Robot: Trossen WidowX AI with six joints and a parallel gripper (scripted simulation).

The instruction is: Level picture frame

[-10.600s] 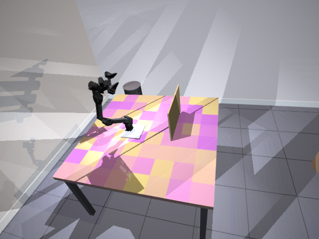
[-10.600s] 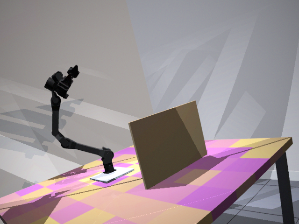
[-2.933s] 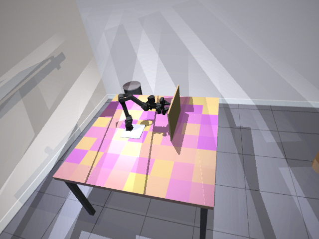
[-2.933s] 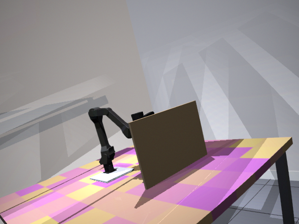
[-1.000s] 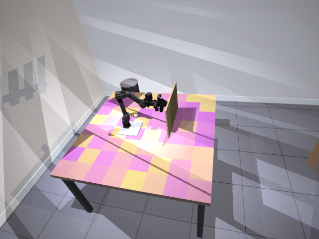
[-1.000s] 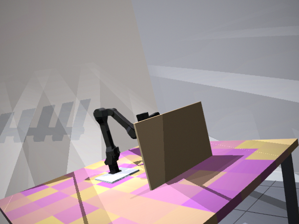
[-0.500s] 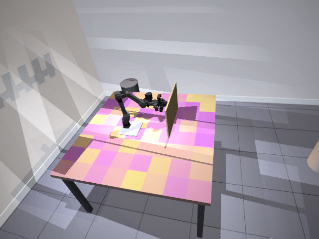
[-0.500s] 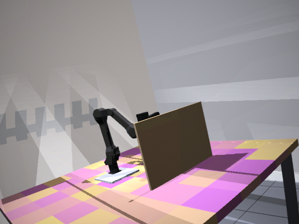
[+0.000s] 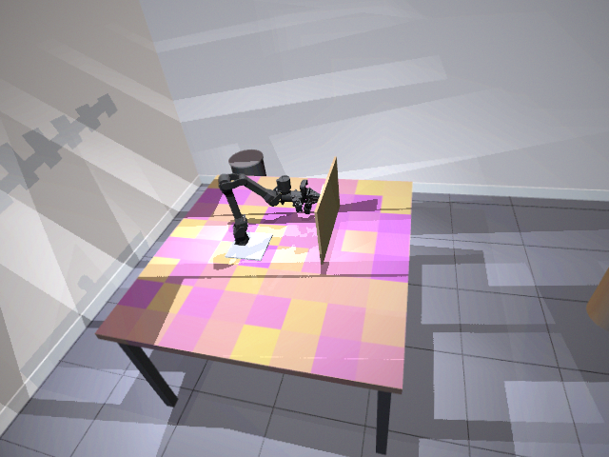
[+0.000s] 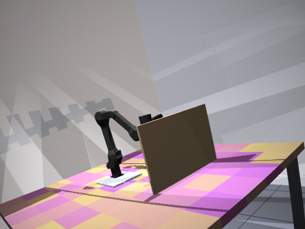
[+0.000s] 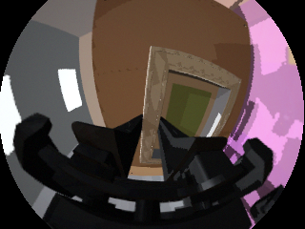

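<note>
Right now the picture frame is 1 cm to the left of my gripper tip and 5 cm below it. Also, from my gripper tip: brown wall panel (1 cm ahead, 1 cm to the left, 7 cm below).
</note>
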